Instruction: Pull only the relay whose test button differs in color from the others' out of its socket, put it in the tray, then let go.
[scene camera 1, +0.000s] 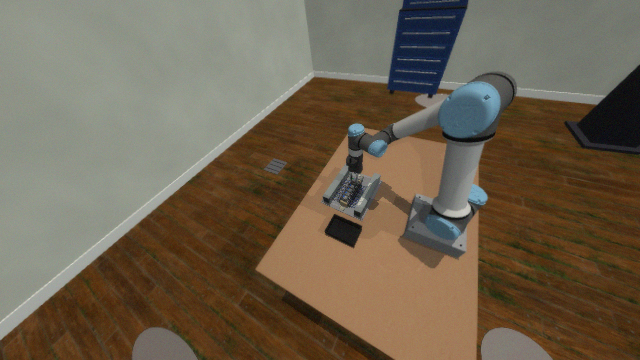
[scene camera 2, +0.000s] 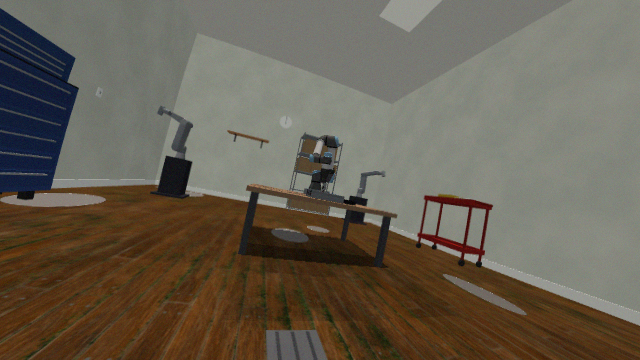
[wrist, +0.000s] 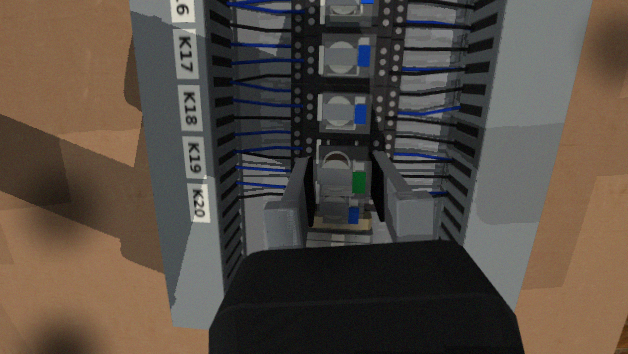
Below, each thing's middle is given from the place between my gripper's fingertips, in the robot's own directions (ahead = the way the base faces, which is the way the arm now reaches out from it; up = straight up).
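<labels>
My gripper sits 10 mm short of the k17 relay (wrist: 343, 55), 60 mm to the right of it and 40 mm above it. There's also the relay panel (wrist: 256, 240), and counting from my gripper that one is 20 mm to the left and 80 mm below.
</labels>
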